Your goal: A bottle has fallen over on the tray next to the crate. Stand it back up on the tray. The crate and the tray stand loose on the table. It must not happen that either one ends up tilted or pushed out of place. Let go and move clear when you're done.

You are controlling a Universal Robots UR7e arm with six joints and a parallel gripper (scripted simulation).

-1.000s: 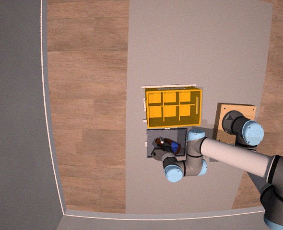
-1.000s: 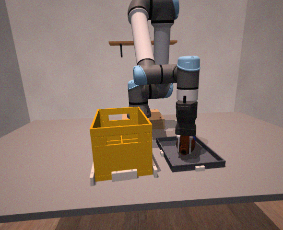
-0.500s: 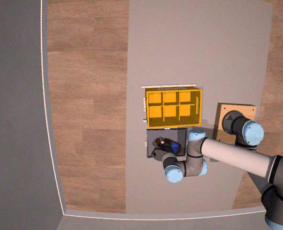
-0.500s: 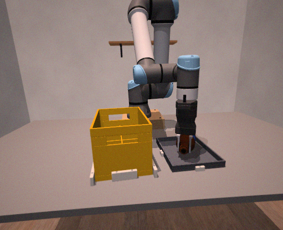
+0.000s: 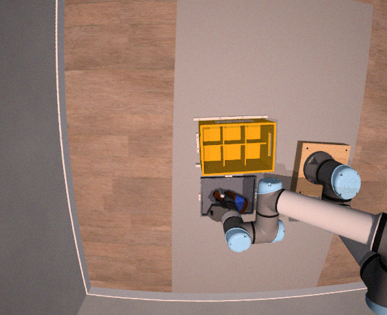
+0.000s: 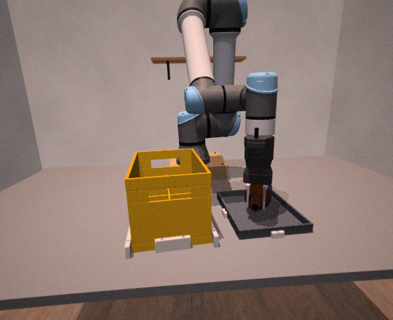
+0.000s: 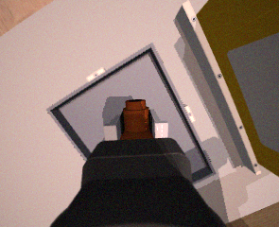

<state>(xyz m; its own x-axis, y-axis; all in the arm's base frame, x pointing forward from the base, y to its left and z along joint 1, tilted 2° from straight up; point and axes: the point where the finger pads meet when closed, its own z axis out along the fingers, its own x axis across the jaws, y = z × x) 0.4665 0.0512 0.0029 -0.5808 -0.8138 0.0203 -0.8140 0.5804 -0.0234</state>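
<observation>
The brown bottle lies 4 cm behind my hand, 3 cm to the left of it and 1 cm below it. Round my hand: yellow crate: 9 cm behind, 22 cm to the right, 2 cm above; then dark grey tray: 4 cm behind, 3 cm to the left, 5 cm below.
</observation>
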